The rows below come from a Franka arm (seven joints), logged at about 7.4 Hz.
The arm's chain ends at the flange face. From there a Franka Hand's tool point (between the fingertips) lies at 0.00 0.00 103.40 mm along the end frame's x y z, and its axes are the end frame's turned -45 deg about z.
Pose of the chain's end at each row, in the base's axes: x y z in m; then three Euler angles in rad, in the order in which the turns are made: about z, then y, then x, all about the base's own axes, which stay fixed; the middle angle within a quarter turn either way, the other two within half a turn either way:
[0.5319, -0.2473, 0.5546, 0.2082, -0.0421, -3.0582]
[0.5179, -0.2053, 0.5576, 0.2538, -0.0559, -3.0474]
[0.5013, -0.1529, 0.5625, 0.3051, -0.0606, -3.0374]
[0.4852, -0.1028, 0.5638, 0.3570, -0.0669, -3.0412]
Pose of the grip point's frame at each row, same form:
[0.5275, -0.2387, 0.4517, -0.5772, -0.0421, -3.0582]
[0.5121, -0.1956, 0.4548, -0.5316, -0.0559, -3.0474]
[0.4950, -0.1422, 0.4598, -0.4803, -0.0606, -3.0374]
[0.4783, -0.0925, 0.4612, -0.4284, -0.0669, -3.0412]

